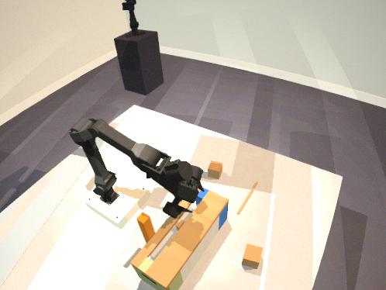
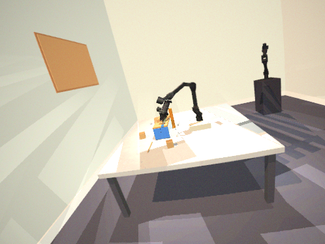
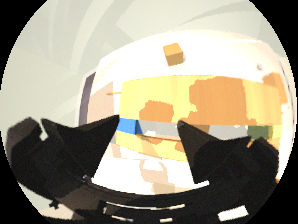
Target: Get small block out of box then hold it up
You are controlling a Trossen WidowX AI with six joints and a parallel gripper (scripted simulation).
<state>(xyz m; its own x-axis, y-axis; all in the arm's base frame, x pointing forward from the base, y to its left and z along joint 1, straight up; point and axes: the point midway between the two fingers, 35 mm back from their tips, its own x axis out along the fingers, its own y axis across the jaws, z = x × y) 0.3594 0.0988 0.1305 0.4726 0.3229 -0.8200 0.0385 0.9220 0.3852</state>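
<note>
Now: the long box 110 mm to the right of my gripper tip, 90 mm below it and 30 mm behind it. Round my gripper tip: thin yellow stick: 210 mm to the left, 150 mm below, 120 mm ahead; orange bar: 180 mm to the right, 90 mm behind, 40 mm below.
</note>
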